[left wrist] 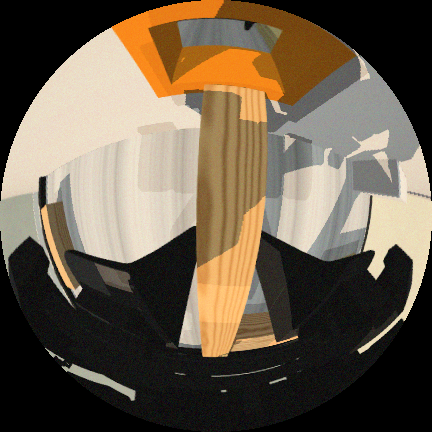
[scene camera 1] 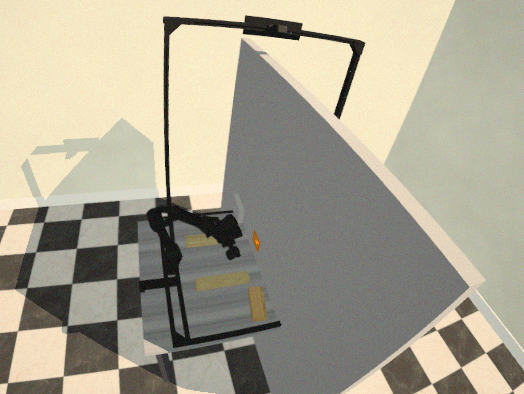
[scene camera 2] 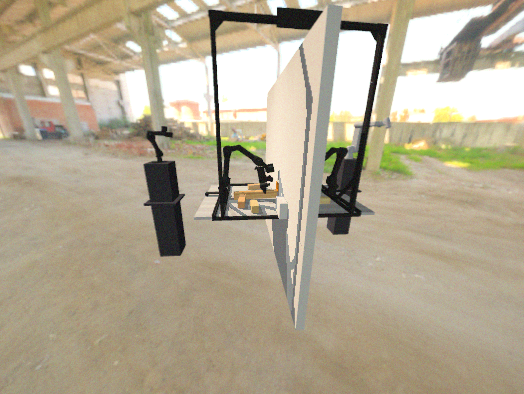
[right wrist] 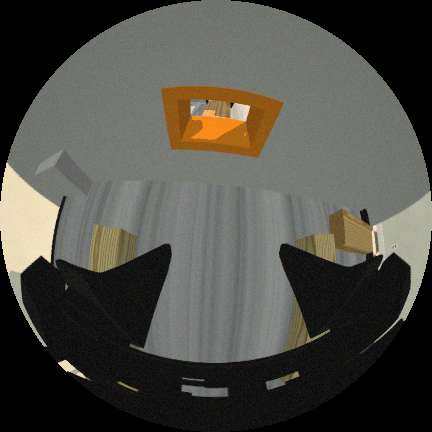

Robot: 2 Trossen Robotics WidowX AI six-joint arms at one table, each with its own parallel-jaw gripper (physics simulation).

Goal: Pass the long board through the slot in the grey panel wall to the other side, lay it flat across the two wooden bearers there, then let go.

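Frame: origin at the left arm's base, x right, y back, z down, level; metres.
Seen in the pictures: left gripper, between the fingertips: (left wrist: 224, 232) (scene camera 2: 265, 193) (right wrist: 218, 106); right gripper, between the fingertips: (right wrist: 227, 250); right arm's base, origin of its link: (scene camera 1: 170, 269) (scene camera 2: 331, 193).
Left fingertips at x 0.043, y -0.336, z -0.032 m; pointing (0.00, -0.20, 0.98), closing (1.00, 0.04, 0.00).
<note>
Offsets run from my left fingertips to a thing's top centre. "pt": to the spot under its first point.
The long board @(dy +0.077, dx -0.003, dz -0.026 m) (scene camera 2: 252, 194) (left wrist: 230, 175) is pale striped wood. My left gripper (scene camera 2: 267, 183) (left wrist: 224, 232) is shut on it. In the left wrist view its far end meets the lower rim of the orange-framed slot @(pt dy -0.138, dx +0.016, dz -0.028 m) (scene camera 1: 256, 241) (left wrist: 137, 42) (right wrist: 171, 120); whether it touches is unclear. In the right wrist view some of the board shows through the opening, beyond the grey panel wall (scene camera 1: 325, 200) (right wrist: 300, 50). My right gripper (scene camera 1: 236, 244) (right wrist: 227, 250) is open and empty on the other side, near the slot. Two yellowish bearers @(dy -0.350, dx -0.150, dz +0.007 m) (scene camera 1: 222, 281) @(dy -0.360, dx +0.114, dz +0.007 m) (right wrist: 112, 250) lie there, either side of its fingers.
A brown wooden block @(dy -0.220, dx -0.297, dz +0.013 m) (scene camera 1: 257, 303) (right wrist: 354, 233) lies by the wall on the right arm's side. A grey block @(pt dy -0.171, dx +0.227, dz -0.035 m) (right wrist: 60, 167) juts from the wall. Loose blocks @(dy +0.184, dx +0.103, dz +0.001 m) (scene camera 2: 242, 201) @(dy +0.100, dx +0.215, dz +0.001 m) (scene camera 2: 254, 206) lie on the left arm's side, near the board. A black frame (scene camera 1: 166, 110) (scene camera 2: 216, 100) stands around the table.
</note>
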